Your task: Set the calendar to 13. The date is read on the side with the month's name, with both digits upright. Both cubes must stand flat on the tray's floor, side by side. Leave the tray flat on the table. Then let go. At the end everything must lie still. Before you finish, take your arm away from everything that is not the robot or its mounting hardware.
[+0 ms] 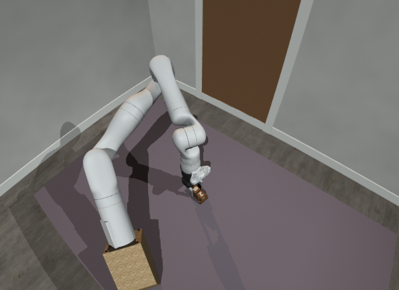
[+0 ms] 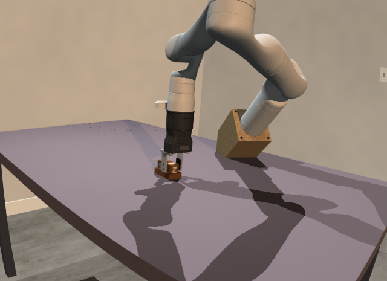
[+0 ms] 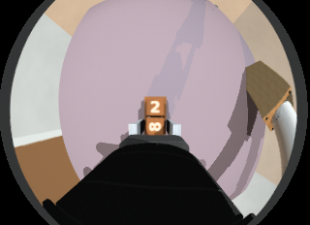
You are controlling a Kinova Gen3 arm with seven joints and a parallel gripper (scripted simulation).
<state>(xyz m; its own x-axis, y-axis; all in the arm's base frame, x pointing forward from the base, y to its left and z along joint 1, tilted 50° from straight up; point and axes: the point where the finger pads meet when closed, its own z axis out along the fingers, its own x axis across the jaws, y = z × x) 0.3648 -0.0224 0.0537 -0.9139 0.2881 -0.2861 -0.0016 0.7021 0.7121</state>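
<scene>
The tray lies 2 cm to the right of my hand and 3 cm below it.
</scene>
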